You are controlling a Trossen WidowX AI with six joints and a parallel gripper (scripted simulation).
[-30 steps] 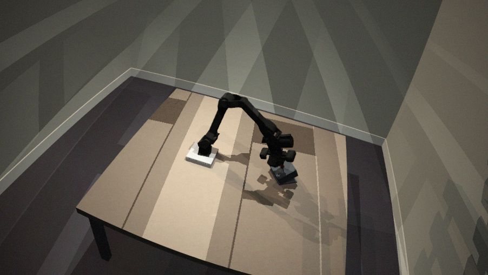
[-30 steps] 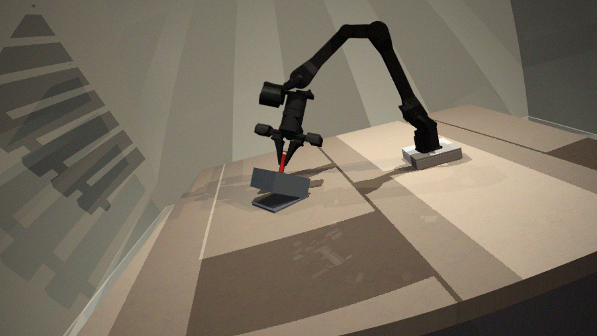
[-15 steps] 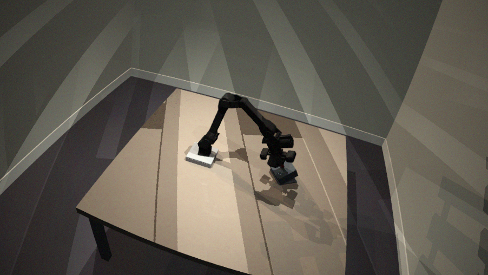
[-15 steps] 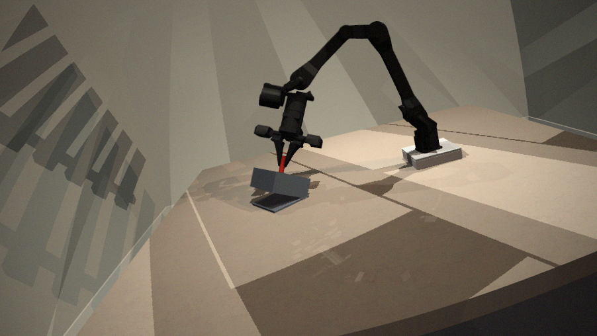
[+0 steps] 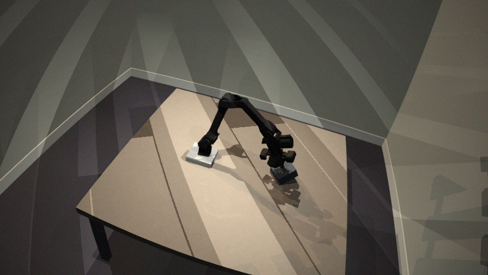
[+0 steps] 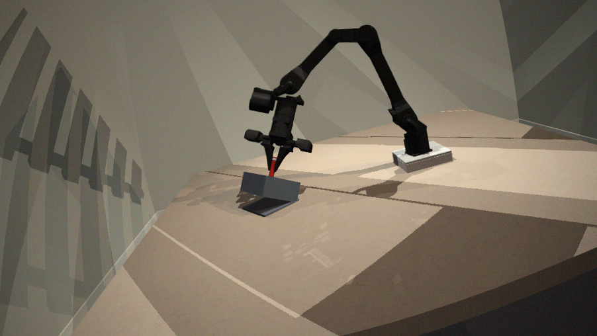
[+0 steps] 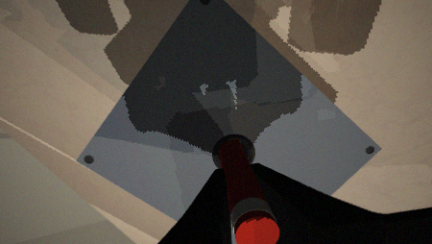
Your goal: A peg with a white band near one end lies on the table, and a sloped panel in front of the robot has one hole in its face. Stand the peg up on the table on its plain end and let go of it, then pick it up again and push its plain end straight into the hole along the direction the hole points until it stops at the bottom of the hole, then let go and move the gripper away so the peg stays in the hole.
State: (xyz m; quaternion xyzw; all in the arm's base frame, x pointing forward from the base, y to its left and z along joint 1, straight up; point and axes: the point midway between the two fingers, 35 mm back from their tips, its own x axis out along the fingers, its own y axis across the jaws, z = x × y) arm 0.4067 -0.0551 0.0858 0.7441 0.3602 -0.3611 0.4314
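My gripper tip is 10 mm past the red peg, 10 mm to the left of it and 10 mm below it. The rest, counted from my gripper tip: dark flat foot (30 mm ahead, 10 mm to the left, 90 mm below); sloped panel (20 mm ahead, 10 mm to the left, 40 mm below).
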